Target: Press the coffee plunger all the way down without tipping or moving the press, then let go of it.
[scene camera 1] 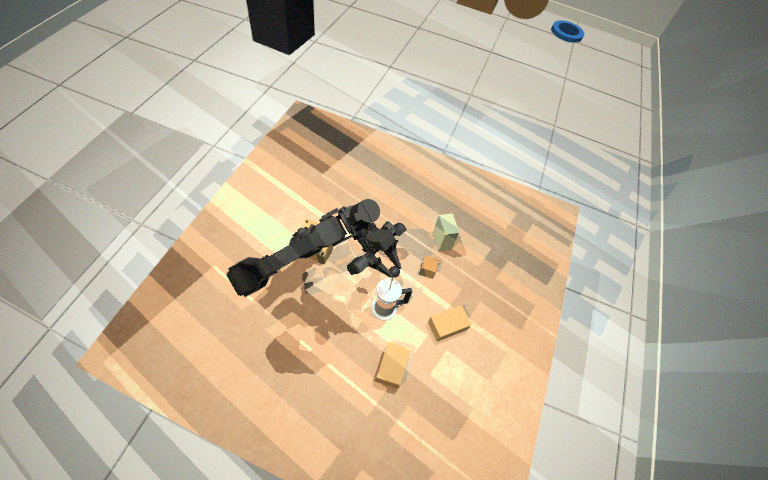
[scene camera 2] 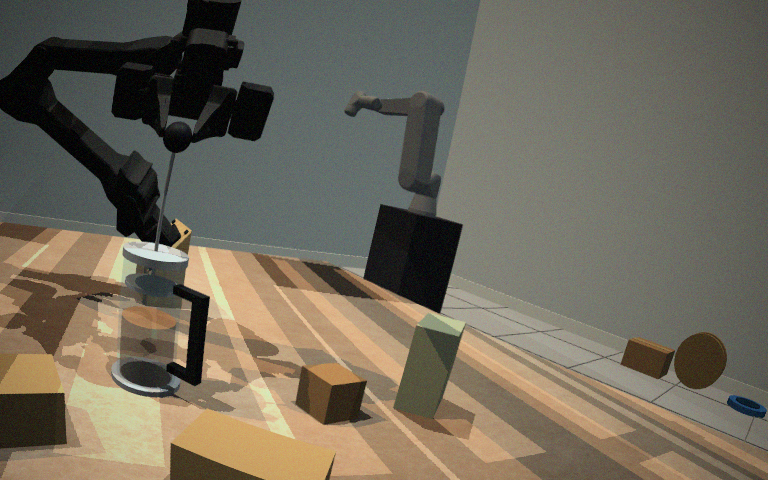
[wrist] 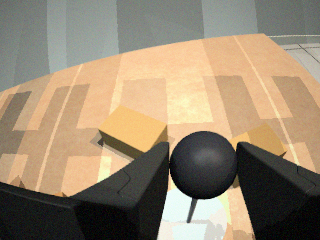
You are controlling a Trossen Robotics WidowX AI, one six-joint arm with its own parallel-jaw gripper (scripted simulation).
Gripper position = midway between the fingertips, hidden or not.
In view: the gripper (scene camera 2: 177,135), a glass coffee press (scene camera 2: 152,285) and a brown cube (scene camera 2: 330,393).
The glass coffee press is seen too in scene camera 1 (scene camera 1: 384,307). The gripper is seen too in scene camera 1 (scene camera 1: 396,273) and in the wrist view (wrist: 203,151).
